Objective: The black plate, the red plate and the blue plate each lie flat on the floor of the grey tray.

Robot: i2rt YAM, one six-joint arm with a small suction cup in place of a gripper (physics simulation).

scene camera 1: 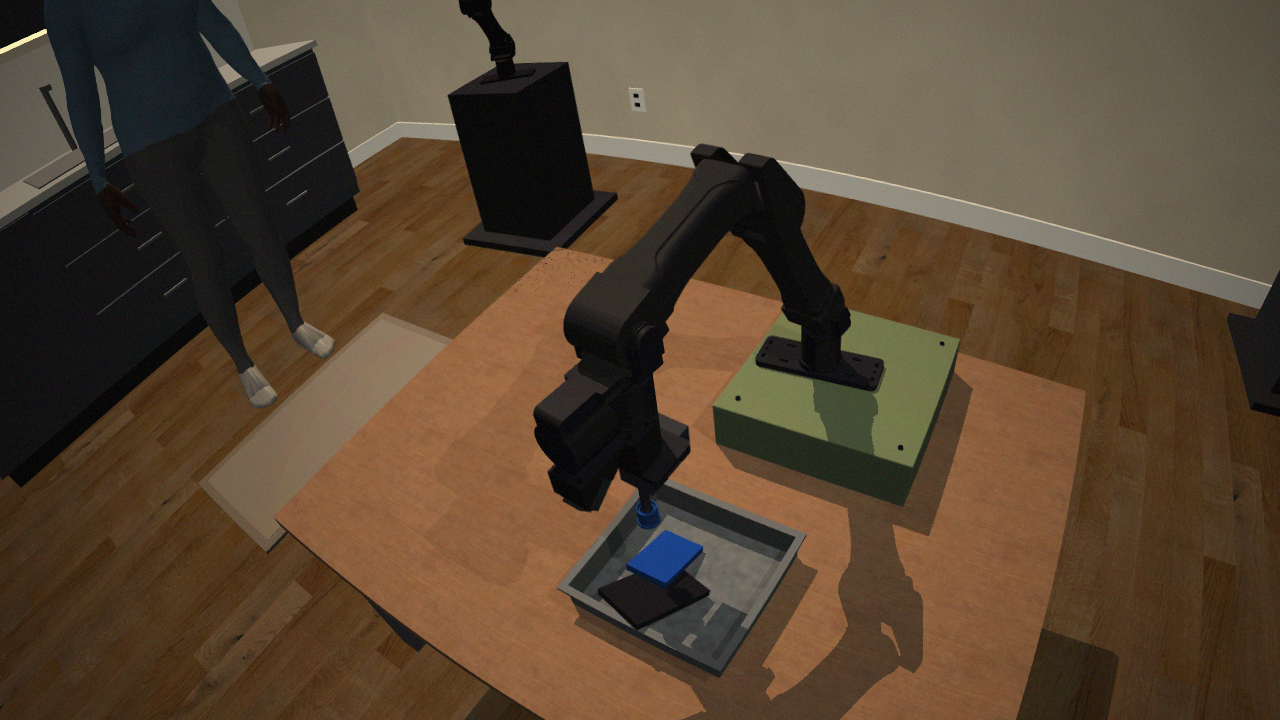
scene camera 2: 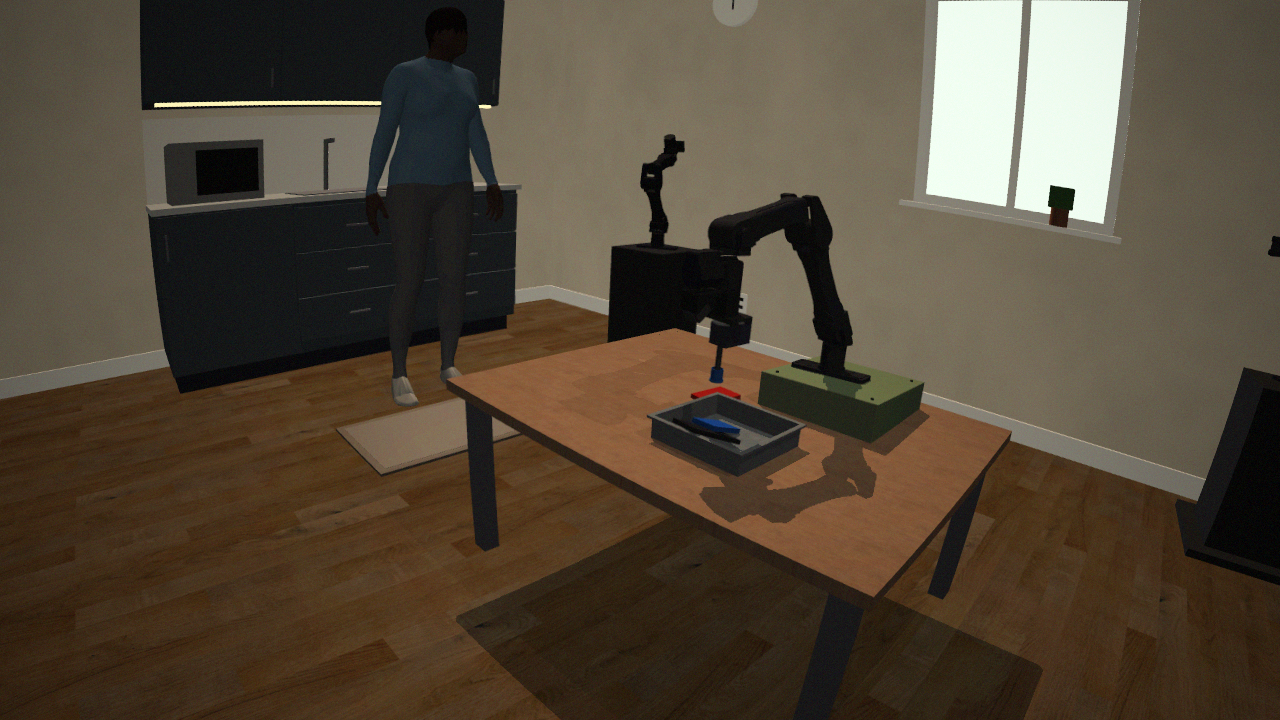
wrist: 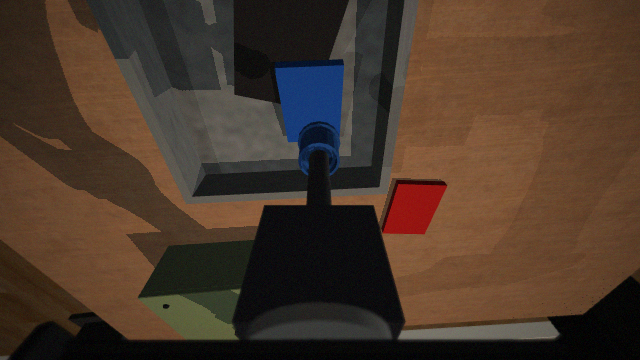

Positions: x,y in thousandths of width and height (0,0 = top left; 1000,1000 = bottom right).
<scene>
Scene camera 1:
my suction cup: 508,723
black plate: 500,837
blue plate: 521,774
grey tray: 582,774
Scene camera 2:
my suction cup: 560,523
grey tray: 598,605
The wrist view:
my suction cup: 496,371
black plate: 405,112
blue plate: 485,254
red plate: 646,565, on the table
grey tray: 343,410
</scene>
